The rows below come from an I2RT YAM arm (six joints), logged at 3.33 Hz.
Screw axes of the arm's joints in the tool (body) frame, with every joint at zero. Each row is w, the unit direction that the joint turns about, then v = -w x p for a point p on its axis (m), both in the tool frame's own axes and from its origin. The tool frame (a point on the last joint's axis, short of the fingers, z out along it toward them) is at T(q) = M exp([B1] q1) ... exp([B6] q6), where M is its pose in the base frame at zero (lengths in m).
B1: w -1 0 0 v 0.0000 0.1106 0.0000
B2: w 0 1 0 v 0.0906 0.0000 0.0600
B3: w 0 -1 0 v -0.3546 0.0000 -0.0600
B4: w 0 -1 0 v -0.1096 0.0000 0.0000
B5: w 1 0 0 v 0.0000 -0.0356 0.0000
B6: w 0 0 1 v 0.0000 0.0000 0.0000
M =
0 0 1 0.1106
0 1 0 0.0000
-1 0 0 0.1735
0 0 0 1
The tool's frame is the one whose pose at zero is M.
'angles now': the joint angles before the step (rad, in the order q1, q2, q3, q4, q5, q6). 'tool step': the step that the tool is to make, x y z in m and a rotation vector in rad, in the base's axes. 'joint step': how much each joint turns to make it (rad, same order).
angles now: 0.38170, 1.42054, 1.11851, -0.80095, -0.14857, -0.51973
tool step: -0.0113, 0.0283, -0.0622, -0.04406, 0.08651, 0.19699
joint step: 0.10348, 0.09371, -0.14906, 0.13122, -0.03415, -0.08839
